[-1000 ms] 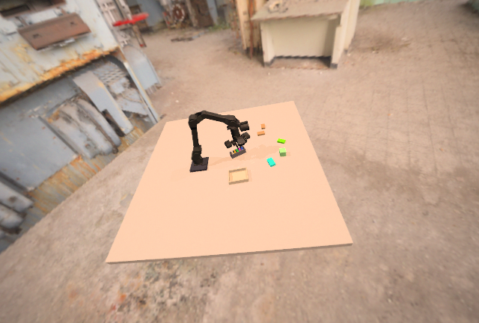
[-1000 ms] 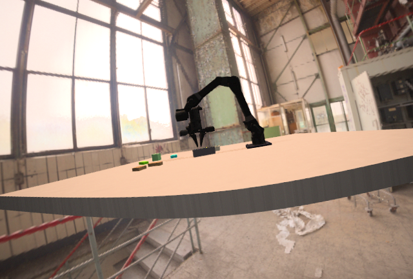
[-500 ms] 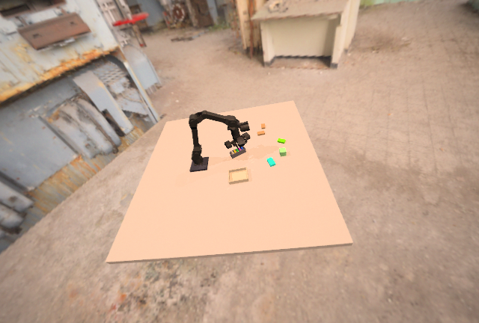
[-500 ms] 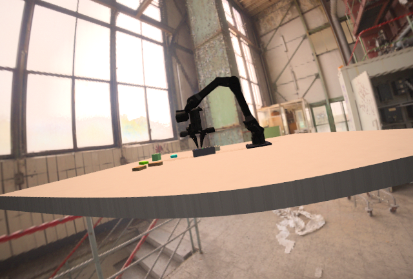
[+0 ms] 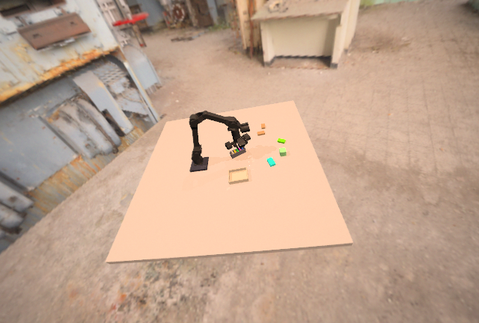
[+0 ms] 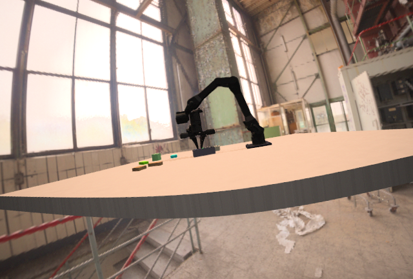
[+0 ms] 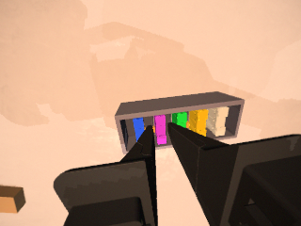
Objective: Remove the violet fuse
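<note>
Now: gripper tip 10 mm above the violet fuse. The rest, counted from my gripper tip: green fuse: 20 mm behind, 10 mm to the right, 10 mm below; blue fuse: 20 mm ahead, 10 mm to the left, 10 mm below; tan tray: 220 mm to the right, 40 mm behind, 30 mm below.
</note>
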